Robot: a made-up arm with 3 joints.
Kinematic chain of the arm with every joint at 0, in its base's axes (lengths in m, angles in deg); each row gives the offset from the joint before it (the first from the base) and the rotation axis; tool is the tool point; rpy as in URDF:
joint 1: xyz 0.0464 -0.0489 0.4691 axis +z
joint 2: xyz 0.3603 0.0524 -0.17 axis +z
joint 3: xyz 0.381 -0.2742 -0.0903 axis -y
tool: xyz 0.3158 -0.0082 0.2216 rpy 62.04 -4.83 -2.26
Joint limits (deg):
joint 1: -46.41..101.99
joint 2: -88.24..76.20
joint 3: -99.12..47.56
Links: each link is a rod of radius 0.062 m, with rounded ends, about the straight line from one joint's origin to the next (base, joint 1, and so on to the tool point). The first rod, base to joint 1, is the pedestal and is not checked.
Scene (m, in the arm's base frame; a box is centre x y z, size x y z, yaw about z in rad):
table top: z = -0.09
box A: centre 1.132 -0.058 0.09 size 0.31 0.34 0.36 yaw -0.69
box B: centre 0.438 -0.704 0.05 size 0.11 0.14 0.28 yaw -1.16
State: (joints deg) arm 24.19 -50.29 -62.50
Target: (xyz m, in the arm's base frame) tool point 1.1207 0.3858 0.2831
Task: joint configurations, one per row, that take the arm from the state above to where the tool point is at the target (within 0.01 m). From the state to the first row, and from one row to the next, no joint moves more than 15 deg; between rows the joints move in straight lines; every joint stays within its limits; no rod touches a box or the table.
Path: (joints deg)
1: 31.68 -54.85 -47.76
2: 39.17 -59.41 -33.03
3: 46.66 -63.97 -18.29
4: 54.15 -68.53 -3.56
5: 61.64 -73.09 11.18
6: 69.13 -77.65 25.91
7: 62.23 -63.30 17.60
8: 55.32 -48.94 9.29
9: 48.42 -34.59 0.98
10: 41.52 -20.23 -7.33
11: 34.62 -5.88 -15.64
12: 27.72 8.48 -23.95

